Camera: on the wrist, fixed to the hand. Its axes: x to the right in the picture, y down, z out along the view.
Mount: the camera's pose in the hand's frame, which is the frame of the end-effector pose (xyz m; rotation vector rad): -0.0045 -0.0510 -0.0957 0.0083 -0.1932 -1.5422
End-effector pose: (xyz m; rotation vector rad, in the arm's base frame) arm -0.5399 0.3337 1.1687 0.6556 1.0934 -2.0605
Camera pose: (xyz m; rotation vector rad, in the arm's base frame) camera -0.5664 0.4369 1.1478 0.4896 -1.1975 2.2556
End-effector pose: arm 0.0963 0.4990 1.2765 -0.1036 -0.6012 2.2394
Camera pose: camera 0.1594 0.5619 1.2145 0.4475 -0.4779 0.7456
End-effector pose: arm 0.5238 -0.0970 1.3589 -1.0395 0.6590 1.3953
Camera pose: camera 0.5920 -0.1767 1.3309 -0.9666 -0.3326 0.1063
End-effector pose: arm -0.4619 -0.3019 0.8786 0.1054 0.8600 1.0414
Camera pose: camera -0.4904 -0.3620 0.7928 -0.4044 0.5158 -0.4194
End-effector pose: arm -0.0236 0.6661 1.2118 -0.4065 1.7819 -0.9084
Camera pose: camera -0.1160 0.6727 1.2684 -1.8989 1.0357 -1.7640
